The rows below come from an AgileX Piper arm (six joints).
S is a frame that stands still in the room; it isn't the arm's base.
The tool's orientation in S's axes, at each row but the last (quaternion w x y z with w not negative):
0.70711 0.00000 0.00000 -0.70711
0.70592 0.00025 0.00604 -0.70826
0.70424 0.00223 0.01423 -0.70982
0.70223 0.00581 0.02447 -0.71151
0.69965 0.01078 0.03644 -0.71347
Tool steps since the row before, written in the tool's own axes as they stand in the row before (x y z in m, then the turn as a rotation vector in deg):
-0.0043 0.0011 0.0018 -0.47 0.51 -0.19
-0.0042 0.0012 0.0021 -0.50 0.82 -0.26
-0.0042 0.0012 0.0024 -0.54 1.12 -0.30
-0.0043 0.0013 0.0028 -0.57 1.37 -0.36
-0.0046 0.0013 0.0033 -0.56 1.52 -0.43
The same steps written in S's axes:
0.0011 0.0043 0.0018 0.51 0.47 -0.19
0.0012 0.0042 0.0021 0.82 0.50 -0.26
0.0013 0.0041 0.0025 1.12 0.54 -0.31
0.0014 0.0042 0.0029 1.37 0.57 -0.37
0.0015 0.0043 0.0035 1.52 0.56 -0.45

